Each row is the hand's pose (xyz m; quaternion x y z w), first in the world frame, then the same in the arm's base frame.
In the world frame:
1: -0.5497 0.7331 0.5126 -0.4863 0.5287 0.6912 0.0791
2: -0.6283 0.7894 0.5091 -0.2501 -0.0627 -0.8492 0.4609
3: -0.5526 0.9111 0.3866 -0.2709 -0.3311 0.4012 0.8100
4: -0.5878 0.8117 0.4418 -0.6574 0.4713 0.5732 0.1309
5: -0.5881 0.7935 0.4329 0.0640 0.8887 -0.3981 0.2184
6: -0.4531 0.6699 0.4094 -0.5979 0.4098 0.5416 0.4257
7: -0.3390 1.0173 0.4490 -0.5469 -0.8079 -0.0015 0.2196
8: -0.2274 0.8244 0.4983 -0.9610 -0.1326 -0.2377 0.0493
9: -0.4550 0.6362 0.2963 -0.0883 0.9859 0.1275 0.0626
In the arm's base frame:
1: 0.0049 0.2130 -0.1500 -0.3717 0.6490 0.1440 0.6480
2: 0.0596 0.2839 -0.1868 -0.1625 0.1974 0.9431 0.2125
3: 0.2225 0.1987 -0.1449 -0.6288 -0.4254 -0.2801 0.5875
4: 0.1121 0.2214 -0.1830 -0.4671 0.6704 -0.0413 0.5751
5: 0.1018 0.2092 -0.1955 0.7083 0.4250 -0.4364 0.3567
6: 0.0017 0.0585 -0.1590 -0.4716 0.4521 -0.1926 0.7322
7: 0.2607 0.1358 0.0905 0.8361 0.3463 0.3144 0.2865
8: 0.0647 0.0225 0.1193 0.6126 -0.4002 0.6358 0.2456
9: 0.0359 -0.0260 -0.2340 0.4218 0.6953 -0.0766 0.5768

